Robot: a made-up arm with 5 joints.
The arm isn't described. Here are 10 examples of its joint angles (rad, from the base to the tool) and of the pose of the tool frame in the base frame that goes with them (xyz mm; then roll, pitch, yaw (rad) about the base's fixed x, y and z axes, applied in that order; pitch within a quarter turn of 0, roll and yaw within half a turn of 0).
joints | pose
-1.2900 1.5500 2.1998 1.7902 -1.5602 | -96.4 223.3 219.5 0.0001 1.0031 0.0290
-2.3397 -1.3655 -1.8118 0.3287 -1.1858 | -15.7 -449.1 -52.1 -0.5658 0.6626 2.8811
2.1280 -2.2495 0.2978 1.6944 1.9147 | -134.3 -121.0 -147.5 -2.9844 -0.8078 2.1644
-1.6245 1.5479 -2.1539 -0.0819 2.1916 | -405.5 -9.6 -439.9 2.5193 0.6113 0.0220
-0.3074 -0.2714 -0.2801 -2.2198 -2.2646 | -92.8 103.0 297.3 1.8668 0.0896 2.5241
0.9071 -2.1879 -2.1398 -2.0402 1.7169 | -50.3 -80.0 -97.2 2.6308 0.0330 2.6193
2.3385 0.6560 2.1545 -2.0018 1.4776 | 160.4 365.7 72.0 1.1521 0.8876 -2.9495
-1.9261 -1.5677 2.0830 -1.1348 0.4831 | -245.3 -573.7 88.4 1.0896 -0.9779 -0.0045
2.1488 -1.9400 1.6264 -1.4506 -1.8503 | -61.4 -126.8 330.8 0.5748 0.8264 3.0483
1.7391 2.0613 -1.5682 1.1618 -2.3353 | 270.6 56.9 315.7 -2.5262 1.0106 -2.7835
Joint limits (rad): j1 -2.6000..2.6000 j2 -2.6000..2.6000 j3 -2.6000..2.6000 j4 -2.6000..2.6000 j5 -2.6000..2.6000
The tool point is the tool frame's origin. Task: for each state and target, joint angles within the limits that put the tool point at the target. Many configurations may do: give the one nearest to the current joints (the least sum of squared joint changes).
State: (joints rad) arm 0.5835 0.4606 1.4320 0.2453 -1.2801
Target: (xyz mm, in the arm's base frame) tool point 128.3 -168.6 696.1
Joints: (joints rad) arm 0.5302 -0.2637 1.3648 0.0179 -0.8219
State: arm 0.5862 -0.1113 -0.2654 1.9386 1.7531
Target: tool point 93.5 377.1 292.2
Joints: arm 0.4009 0.1049 -0.7595 1.4890 1.8361
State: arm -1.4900 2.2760 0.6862 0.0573 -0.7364
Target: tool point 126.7 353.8 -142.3
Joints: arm -1.3477 2.1858 0.6354 0.0975 -0.7390
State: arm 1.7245 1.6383 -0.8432 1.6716 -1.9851
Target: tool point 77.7 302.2 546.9
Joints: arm 1.3811 1.5061 -0.9948 1.8954 -1.3022
